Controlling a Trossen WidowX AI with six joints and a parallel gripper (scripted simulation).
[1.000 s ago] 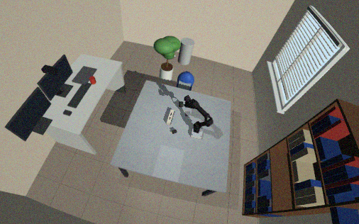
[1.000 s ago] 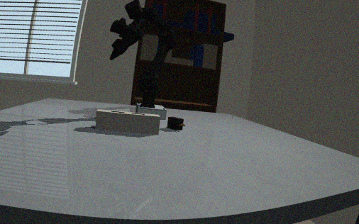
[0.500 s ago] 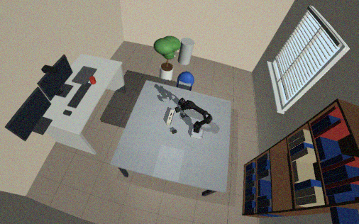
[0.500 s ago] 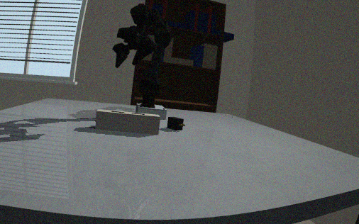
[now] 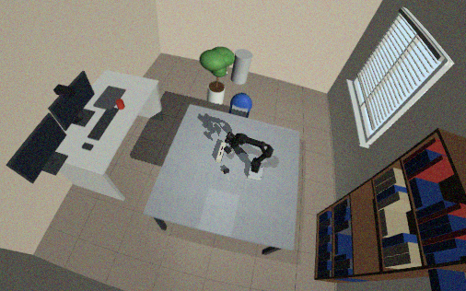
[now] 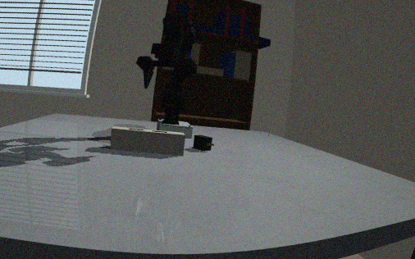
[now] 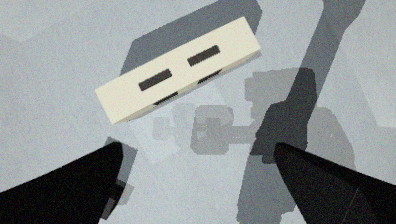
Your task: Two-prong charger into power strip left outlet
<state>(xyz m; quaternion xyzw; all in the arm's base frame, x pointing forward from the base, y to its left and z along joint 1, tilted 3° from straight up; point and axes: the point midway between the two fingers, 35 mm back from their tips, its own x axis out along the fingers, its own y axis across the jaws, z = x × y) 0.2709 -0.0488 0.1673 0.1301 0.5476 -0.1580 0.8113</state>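
The dark grey charger is 30 mm behind my gripper tip, 160 mm to the left of it and 150 mm below it.
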